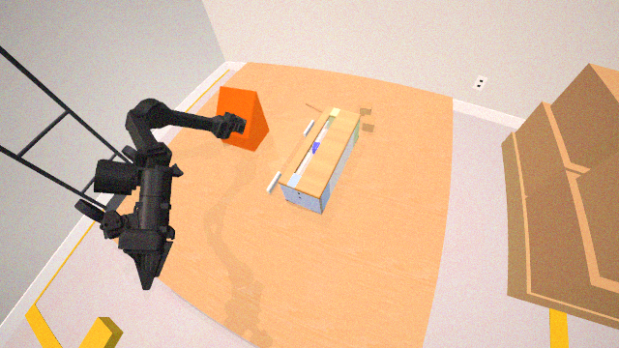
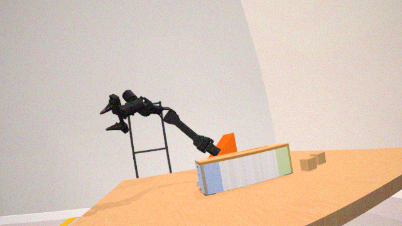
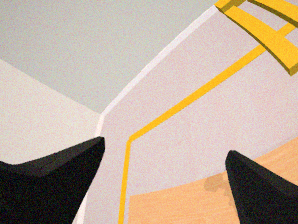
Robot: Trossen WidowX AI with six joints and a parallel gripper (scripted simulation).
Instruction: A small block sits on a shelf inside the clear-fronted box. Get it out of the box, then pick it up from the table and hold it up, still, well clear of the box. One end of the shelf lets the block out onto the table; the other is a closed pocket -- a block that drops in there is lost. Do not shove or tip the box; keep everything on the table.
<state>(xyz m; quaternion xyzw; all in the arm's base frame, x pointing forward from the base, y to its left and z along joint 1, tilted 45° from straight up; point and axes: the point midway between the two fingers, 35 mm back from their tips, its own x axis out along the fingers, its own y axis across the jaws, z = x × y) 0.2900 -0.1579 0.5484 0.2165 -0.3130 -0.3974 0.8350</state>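
Now: gripper tip 58 cm to the right of the blue block and 27 cm above it. The rest, counted from my gripper tip: long wooden box (1 cm behind, 57 cm to the left, 29 cm below).
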